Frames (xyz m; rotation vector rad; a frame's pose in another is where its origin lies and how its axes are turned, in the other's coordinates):
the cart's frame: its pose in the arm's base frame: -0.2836 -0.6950 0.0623 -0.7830 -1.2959 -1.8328
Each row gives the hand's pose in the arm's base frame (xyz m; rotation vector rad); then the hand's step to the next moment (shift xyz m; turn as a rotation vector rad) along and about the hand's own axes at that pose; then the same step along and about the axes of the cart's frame.
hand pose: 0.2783 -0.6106 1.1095 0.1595 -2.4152 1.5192
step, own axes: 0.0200 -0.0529 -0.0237 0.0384 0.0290 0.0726
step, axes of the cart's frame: 0.0512 0.0288 0.0175 0.0063 -0.0586 -0.0641
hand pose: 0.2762 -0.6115 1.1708 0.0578 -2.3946 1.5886
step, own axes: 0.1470 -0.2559 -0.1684 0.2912 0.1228 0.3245
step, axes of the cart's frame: 0.2846 0.0952 0.1593 0.1154 -0.3428 -0.2727
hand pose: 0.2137 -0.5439 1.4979 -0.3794 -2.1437 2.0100
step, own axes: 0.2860 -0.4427 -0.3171 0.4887 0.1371 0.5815
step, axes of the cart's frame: 0.3952 -0.0255 0.4706 0.2645 -0.5474 -0.4756
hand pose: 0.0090 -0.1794 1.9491 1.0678 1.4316 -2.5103
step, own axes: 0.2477 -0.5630 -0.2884 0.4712 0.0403 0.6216
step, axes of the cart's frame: 0.1331 -0.2470 0.6187 0.3610 -0.5416 -0.4317
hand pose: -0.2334 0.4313 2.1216 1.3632 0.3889 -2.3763
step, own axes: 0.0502 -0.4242 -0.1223 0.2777 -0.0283 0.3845
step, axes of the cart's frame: -0.0967 -0.2295 0.3680 0.2335 -0.3529 -0.2161
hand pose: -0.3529 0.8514 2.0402 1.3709 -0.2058 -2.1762
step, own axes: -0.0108 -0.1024 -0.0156 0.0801 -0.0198 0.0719
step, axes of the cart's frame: -0.0428 -0.0574 0.0757 0.0292 -0.0916 -0.0523
